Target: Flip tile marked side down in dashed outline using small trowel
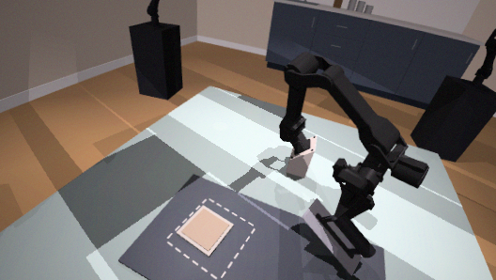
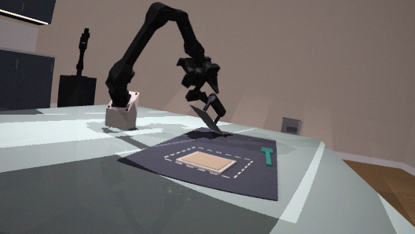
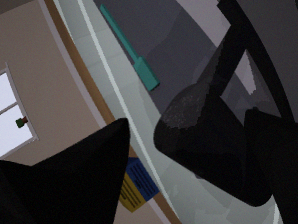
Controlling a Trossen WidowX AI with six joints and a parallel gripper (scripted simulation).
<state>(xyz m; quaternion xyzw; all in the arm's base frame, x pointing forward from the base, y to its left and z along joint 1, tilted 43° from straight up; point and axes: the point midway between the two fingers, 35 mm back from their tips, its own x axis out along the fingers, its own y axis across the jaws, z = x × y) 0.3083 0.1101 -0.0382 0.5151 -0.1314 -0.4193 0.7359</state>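
Now: the trowel 1 cm behind my gripper tip, 1 cm to the left of it and 4 cm below it. Round my gripper tip: dark mat: 7 cm ahead, 15 cm to the right, 16 cm below; teal t-shaped piece: 21 cm ahead, 15 cm to the right, 14 cm below; square peach tile: 4 cm ahead, 32 cm to the right, 14 cm below.
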